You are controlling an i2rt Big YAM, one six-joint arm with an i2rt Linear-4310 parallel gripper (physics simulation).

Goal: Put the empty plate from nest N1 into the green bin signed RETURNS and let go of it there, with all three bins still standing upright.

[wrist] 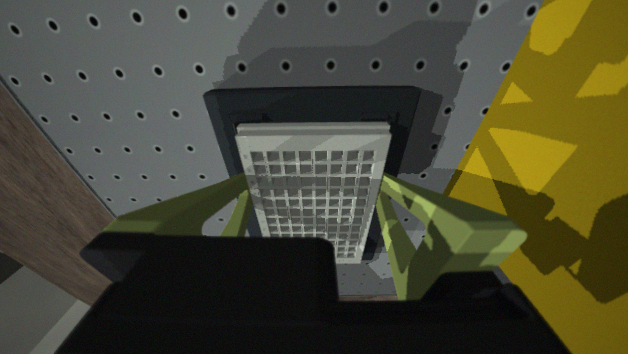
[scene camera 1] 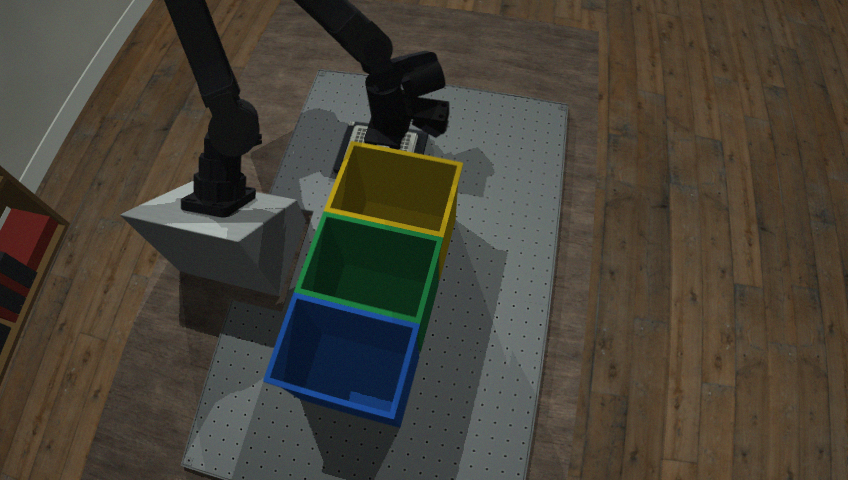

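Pixels of known places: gripper, between the fingertips: point(wrist: 314, 177); arm's base, origin of its link: point(scene camera 1: 219, 202).
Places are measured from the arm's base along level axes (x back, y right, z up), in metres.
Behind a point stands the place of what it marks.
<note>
The light grey plate point(scene camera 1: 409, 141) @(x -0.266, y -0.248, z -0.108 m) point(wrist: 312, 142) @(x -0.273, y -0.223, z -0.099 m) with a grid of square wells lies in a dark nest point(scene camera 1: 342, 155) @(x -0.153, y -0.187, z -0.100 m) point(wrist: 312, 102) behind the yellow bin. My gripper point(scene camera 1: 386, 137) @(x -0.240, y -0.223, z -0.114 m) point(wrist: 314, 177) @(x -0.240, y -0.223, z -0.114 m) is low over it, its green fingers against the plate's two long sides, shut on it. No gap shows at the fingertips in the wrist view. The plate's near end is partly hidden by the gripper body. The green bin point(scene camera 1: 386, 245) @(x -0.294, y 0.022, z -0.002 m) stands upright, between the other two bins. No RETURNS sign or N1 label can be read.
The yellow bin point(scene camera 1: 404, 178) @(x -0.292, y -0.109, z -0.016 m) point(wrist: 555, 150) @(x -0.278, y -0.112, z -0.080 m) stands upright close beside the nest. The blue bin point(scene camera 1: 357, 333) @(x -0.273, y 0.151, z -0.058 m) stands upright at the other end of the row. A grey pedestal point(scene camera 1: 226, 261) @(x -0.046, y 0.094, z -0.011 m) carries the arm's base beside the perforated board point(scene camera 1: 523, 178) @(x -0.494, y -0.219, z -0.126 m).
</note>
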